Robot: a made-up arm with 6 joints. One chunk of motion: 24 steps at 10 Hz.
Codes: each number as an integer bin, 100 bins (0 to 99) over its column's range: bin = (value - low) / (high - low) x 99, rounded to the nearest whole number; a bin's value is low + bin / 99 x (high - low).
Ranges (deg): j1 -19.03..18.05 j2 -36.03..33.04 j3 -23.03..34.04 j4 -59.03..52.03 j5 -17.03..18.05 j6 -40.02..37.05
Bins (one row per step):
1: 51 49 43 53 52 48
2: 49 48 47 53 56 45
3: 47 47 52 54 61 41
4: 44 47 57 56 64 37
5: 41 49 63 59 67 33
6: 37 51 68 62 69 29
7: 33 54 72 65 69 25
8: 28 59 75 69 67 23
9: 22 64 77 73 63 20
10: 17 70 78 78 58 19
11: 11 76 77 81 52 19
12: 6 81 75 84 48 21
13: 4 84 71 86 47 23
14: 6 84 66 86 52 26
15: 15 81 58 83 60 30
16: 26 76 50 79 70 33
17: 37 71 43 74 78 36
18: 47 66 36 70 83 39
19: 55 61 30 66 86 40
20: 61 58 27 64 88 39
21: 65 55 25 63 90 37
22: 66 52 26 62 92 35
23: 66 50 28 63 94 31
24: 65 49 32 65 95 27
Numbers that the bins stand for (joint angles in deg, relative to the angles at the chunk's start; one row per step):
1: 0.07 -1.84 1.76 0.43 1.40 -2.65
2: -0.68 -2.54 4.06 0.43 2.81 -4.99
3: -1.43 -3.24 6.95 1.55 4.58 -8.10
4: -2.55 -3.24 9.83 3.79 5.65 -11.22
5: -3.67 -1.84 13.29 7.16 6.71 -14.33
6: -5.17 -0.45 16.17 10.52 7.42 -17.44
7: -6.67 1.64 18.48 13.89 7.42 -20.56
8: -8.54 5.13 20.20 18.38 6.71 -22.11
9: -10.79 8.62 21.36 22.86 5.29 -24.45
10: -12.66 12.81 21.93 28.47 3.52 -25.23
11: -14.91 16.99 21.36 31.84 1.40 -25.23
12: -16.78 20.48 20.20 35.20 -0.02 -23.67
13: -17.53 22.57 17.90 37.45 -0.38 -22.11
14: -16.78 22.57 15.02 37.45 1.40 -19.78
15: -13.41 20.48 10.40 34.08 4.23 -16.67
16: -9.29 16.99 5.79 29.59 7.77 -14.33
17: -5.17 13.51 1.76 23.98 10.61 -11.99
18: -1.43 10.02 -2.28 19.50 12.38 -9.66
19: 1.57 6.53 -5.74 15.01 13.44 -8.88
20: 3.82 4.44 -7.47 12.77 14.15 -9.66
21: 5.32 2.34 -8.62 11.64 14.86 -11.22
22: 5.69 0.25 -8.04 10.52 15.57 -12.77
23: 5.69 -1.15 -6.89 11.64 16.28 -15.89
24: 5.32 -1.84 -4.58 13.89 16.63 -19.00

